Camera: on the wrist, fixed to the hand. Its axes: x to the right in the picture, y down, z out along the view.
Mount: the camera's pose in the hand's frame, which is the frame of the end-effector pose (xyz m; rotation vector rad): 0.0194 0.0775 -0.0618 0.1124 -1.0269 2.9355
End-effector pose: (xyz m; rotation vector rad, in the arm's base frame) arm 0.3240 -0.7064 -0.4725 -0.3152 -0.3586 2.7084
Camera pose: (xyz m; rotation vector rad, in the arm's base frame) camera 0.2962 -0.7551 -0.5565 -0.4143 -0.1525 -0.4876
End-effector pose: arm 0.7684 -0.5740 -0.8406 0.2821 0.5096 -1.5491
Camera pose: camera 0.8358 -0.5597 -0.9145 0.0281 -0.7996 1.2737
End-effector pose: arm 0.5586 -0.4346 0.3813 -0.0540 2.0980 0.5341
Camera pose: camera 0.4800 -0.3856 0.4216 2.6714 -0.3382 1.2582
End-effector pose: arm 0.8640 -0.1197 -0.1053 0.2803 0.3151 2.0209
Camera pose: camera 0.7705 -0.1427 -0.1358 -0.9216 0.5403 -0.9916
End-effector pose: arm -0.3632 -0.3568 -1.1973 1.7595 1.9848 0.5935
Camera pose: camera -0.3375 -0.3316 -1.1029 2.3683 -2.0172 -0.1032
